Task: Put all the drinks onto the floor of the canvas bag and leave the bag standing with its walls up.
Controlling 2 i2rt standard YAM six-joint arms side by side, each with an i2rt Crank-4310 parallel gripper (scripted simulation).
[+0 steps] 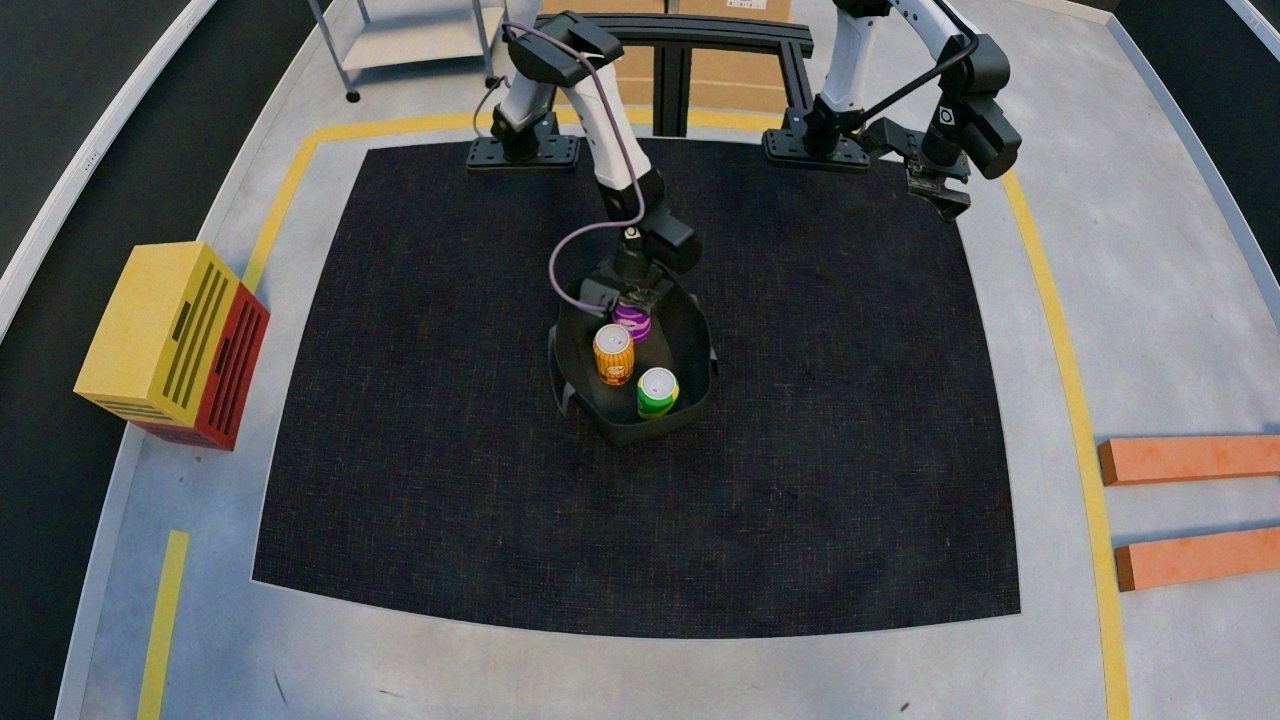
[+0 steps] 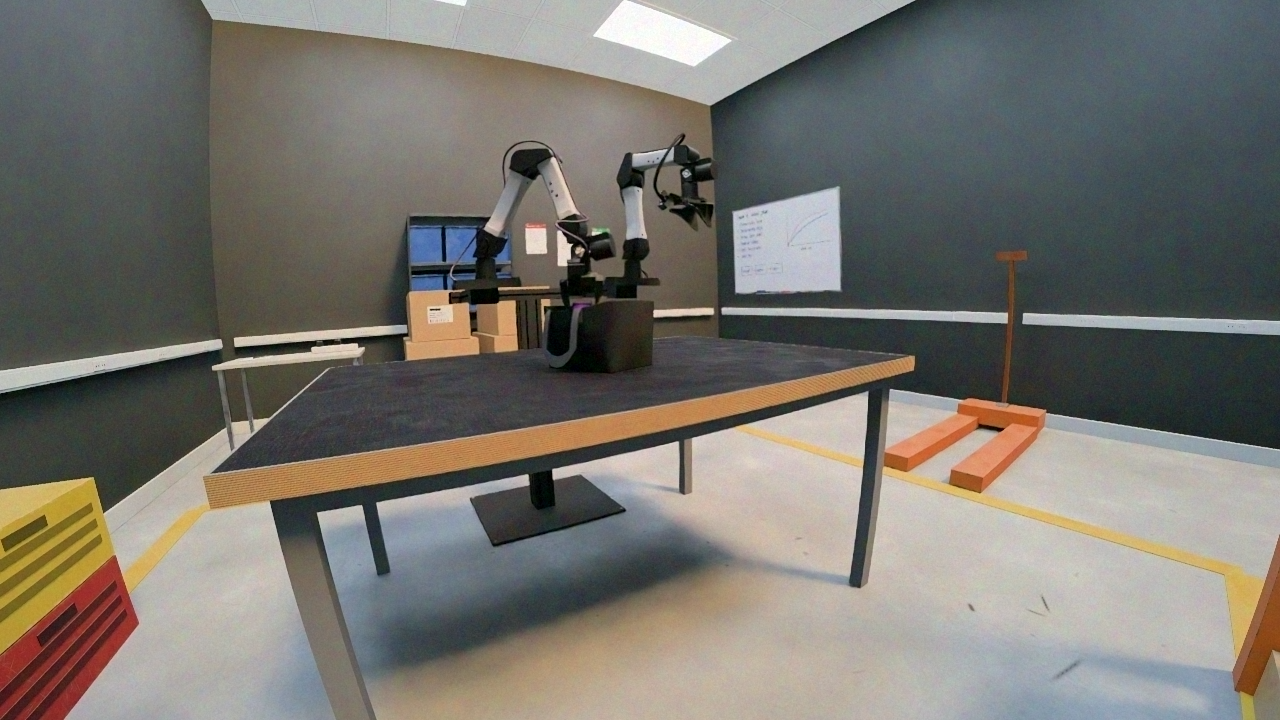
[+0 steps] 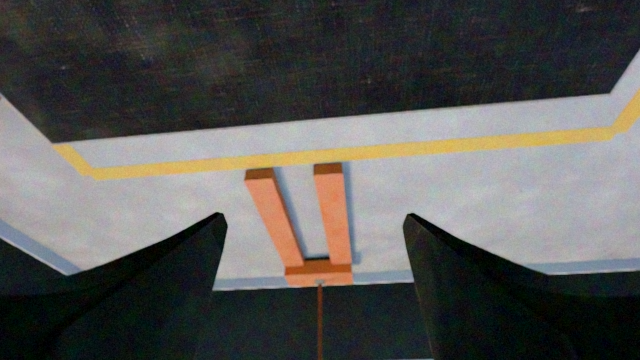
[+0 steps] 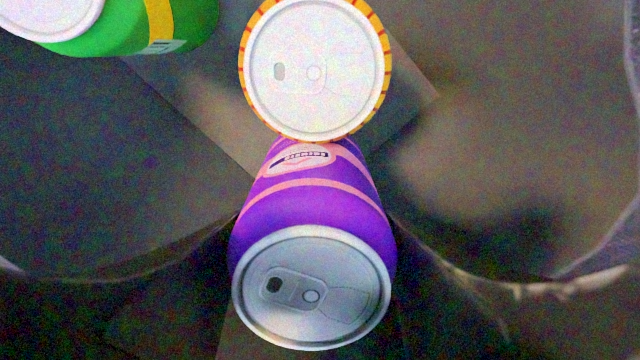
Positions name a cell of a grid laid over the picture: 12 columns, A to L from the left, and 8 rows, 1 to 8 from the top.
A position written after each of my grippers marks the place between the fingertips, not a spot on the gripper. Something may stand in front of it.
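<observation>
You'd see my left gripper (image 1: I3), (image 2: G3) and (image 3: F5), and my right gripper (image 2: F4) and (image 4: F5). There's a purple can (image 1: F4) as well, though in image 3 the can is out of frame. And a dark canvas bag (image 2: F4) and (image 4: J4) is there too.
</observation>
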